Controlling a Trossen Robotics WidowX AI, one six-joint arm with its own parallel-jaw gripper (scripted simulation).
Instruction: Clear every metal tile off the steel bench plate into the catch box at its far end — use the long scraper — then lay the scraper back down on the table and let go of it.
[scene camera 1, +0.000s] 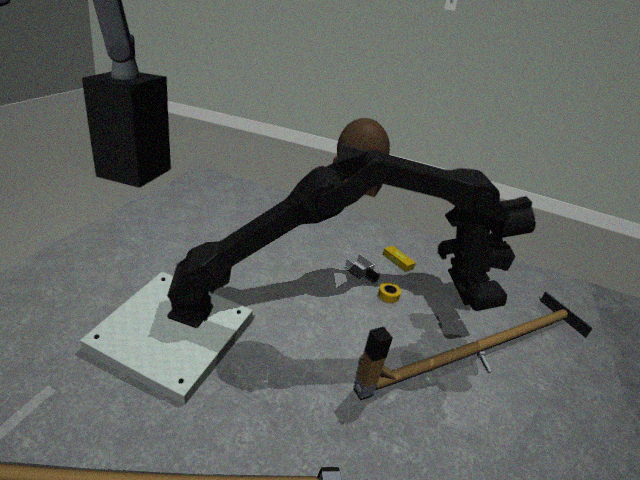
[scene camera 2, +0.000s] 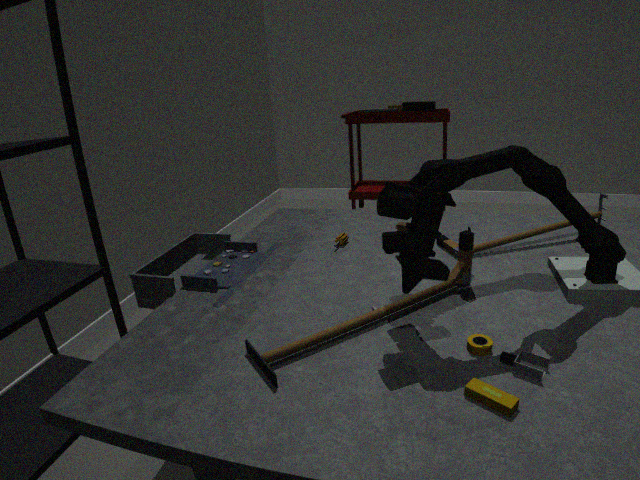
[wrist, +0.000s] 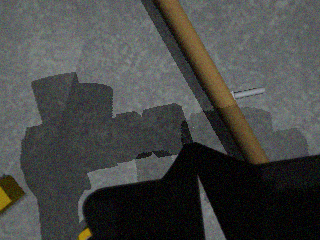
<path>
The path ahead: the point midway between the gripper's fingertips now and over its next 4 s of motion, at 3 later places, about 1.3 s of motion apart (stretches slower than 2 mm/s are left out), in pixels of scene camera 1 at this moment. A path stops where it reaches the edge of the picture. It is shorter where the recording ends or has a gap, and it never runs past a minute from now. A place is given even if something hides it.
My gripper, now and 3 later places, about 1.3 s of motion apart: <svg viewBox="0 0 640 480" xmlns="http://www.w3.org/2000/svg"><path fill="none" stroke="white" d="M466 303L454 333L467 346L480 358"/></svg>
</path>
